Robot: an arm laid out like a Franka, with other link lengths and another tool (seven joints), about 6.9 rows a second.
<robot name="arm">
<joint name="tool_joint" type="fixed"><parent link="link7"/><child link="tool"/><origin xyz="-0.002 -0.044 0.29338" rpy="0 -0.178 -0.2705"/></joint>
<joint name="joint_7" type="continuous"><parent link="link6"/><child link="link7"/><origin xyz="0 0.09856 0" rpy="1.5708 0 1.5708"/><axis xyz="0 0 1"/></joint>
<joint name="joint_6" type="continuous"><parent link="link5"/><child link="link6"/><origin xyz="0 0 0" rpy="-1.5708 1.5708 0"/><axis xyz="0 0 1"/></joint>
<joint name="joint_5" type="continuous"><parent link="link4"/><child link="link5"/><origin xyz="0.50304 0.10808 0" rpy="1.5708 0 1.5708"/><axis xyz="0 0 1"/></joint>
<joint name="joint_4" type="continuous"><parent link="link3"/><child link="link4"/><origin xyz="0 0.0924 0" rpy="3.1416 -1.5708 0"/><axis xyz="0 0 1"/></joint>
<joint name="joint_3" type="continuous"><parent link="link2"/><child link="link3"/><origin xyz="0 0.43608 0" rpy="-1.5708 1.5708 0"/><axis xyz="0 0 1"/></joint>
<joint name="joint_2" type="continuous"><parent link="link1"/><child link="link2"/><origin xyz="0 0 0" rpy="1.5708 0 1.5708"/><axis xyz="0 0 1"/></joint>
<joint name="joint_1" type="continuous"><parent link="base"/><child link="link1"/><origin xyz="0 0 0.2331" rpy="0 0 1.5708"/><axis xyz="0 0 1"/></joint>
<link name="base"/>
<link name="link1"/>
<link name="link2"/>
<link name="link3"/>
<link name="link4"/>
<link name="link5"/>
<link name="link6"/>
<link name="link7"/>
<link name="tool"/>
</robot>
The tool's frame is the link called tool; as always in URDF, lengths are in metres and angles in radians. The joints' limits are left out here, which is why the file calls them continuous.
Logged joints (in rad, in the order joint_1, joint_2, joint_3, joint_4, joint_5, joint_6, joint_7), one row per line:
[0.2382 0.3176 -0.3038 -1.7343 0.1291 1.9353 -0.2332]
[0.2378 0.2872 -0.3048 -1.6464 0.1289 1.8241 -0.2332]
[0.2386 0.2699 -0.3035 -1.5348 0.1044 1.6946 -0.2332]
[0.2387 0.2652 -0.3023 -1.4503 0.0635 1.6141 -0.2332]
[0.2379 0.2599 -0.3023 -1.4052 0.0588 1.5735 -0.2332]
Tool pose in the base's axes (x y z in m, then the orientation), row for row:
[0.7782 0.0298 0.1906 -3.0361 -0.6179 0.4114]
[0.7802 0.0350 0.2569 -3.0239 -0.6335 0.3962]
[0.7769 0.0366 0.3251 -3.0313 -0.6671 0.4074]
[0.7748 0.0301 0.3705 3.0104 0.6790 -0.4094]
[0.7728 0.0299 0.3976 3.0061 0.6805 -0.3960]
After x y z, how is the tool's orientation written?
As a rotation vector, in radians.
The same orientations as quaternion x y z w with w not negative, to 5 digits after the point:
[-0.97136 -0.19769 0.13162 0.00803]
[-0.97072 -0.20336 0.12719 0.01337]
[-0.96831 -0.21310 0.13014 0.00557]
[0.96692 0.21809 -0.13150 0.01426]
[0.96723 0.21895 -0.12742 0.01705]

